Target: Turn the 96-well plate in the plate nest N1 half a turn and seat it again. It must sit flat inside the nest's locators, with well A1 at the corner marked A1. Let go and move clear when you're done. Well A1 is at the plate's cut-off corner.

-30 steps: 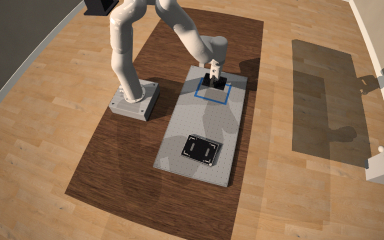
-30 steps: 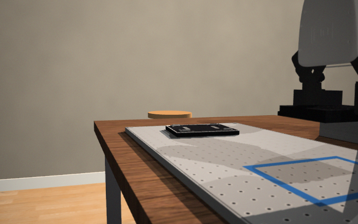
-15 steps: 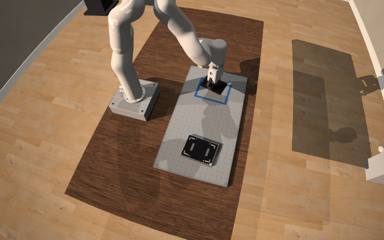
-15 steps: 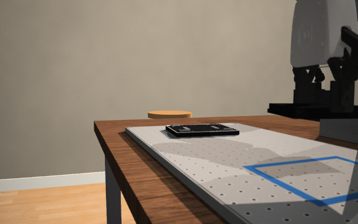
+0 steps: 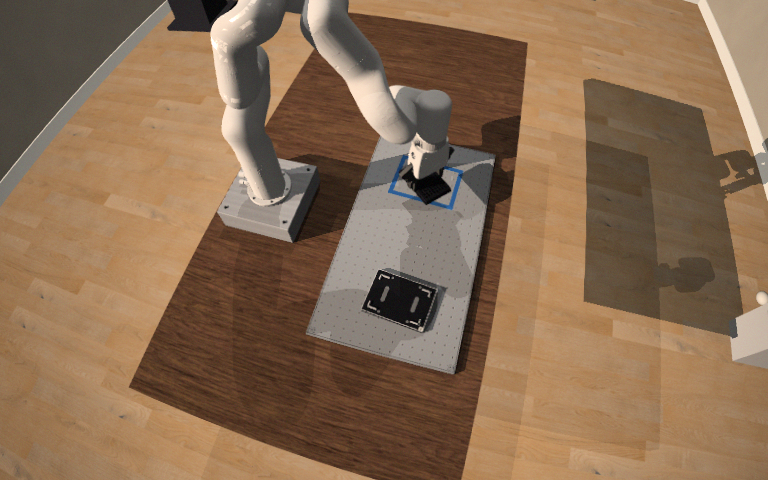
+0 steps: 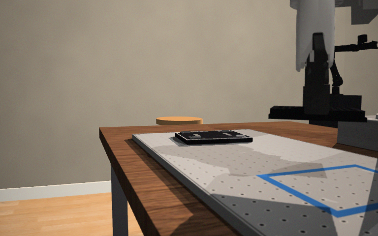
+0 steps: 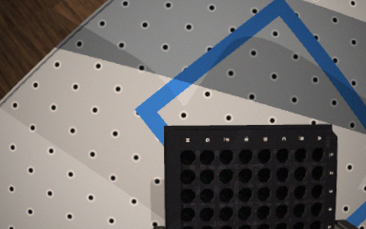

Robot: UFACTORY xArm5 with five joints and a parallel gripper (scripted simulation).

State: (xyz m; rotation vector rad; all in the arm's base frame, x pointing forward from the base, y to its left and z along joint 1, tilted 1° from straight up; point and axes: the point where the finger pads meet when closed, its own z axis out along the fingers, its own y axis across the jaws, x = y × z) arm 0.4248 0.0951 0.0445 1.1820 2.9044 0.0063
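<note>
The black plate nest is 320 mm to the right of my hand and 90 mm below it. Round my hand: black 96-well plate: 10 mm below.
</note>
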